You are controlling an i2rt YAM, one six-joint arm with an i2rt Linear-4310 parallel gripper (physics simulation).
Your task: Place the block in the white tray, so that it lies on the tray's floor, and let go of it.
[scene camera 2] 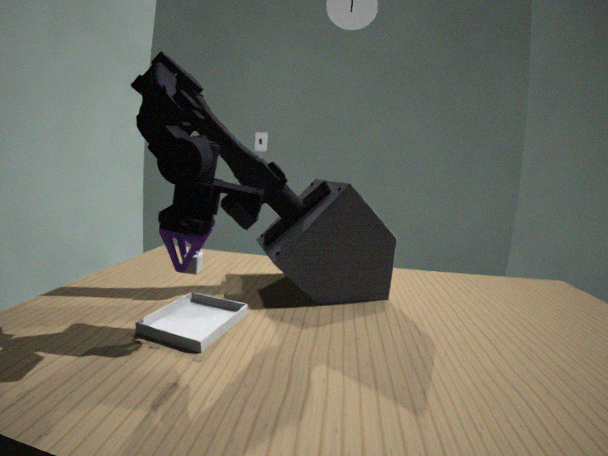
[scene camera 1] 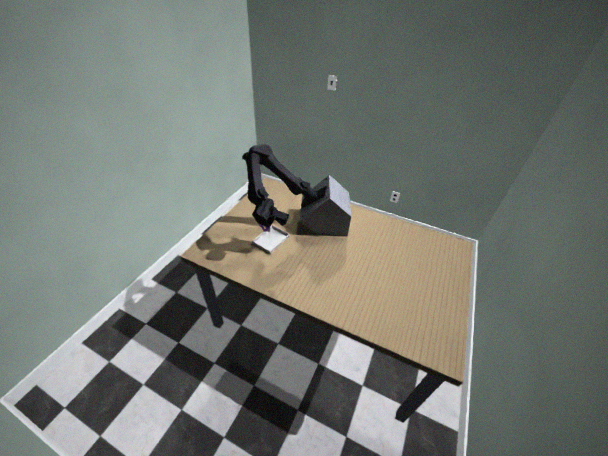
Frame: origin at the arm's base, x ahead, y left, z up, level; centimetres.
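Seen in the pictures: gripper, fingertip midpoint: (scene camera 2: 183, 268) (scene camera 1: 266, 228); arm's base, origin of the base link: (scene camera 2: 297, 214) (scene camera 1: 314, 197).
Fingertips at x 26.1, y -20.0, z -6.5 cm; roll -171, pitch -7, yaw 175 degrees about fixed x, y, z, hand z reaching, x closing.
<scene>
Offsets run from my fingertips to a thing's top centre. Level surfaces: height alone.
The small light grey block @(dx +0.3, dy +1.6, dz +2.7 cm) (scene camera 2: 196, 262) is held between the purple fingers of my gripper (scene camera 1: 265, 228) (scene camera 2: 187, 268), partly hidden by the near finger. My gripper is shut on the block and points down. In scene camera 2 the block hangs off the table, above the back corner of the white tray @(dx -3.5, dy +1.1, dz -9.4 cm) (scene camera 1: 270, 242) (scene camera 2: 195, 321) as seen in that view. In scene camera 1 the fingers show at the tray's back edge and the block cannot be made out. The tray is shallow, with low walls, and lies flat on the table.
The dark angular base housing (scene camera 1: 326, 216) (scene camera 2: 345, 250) of the arm stands right of the tray on the wooden table @(dz -11.4 cm) (scene camera 1: 390, 280) (scene camera 2: 400, 360). The arm reaches up from it and bends down over the tray area. Walls rise behind and left of the table.
</scene>
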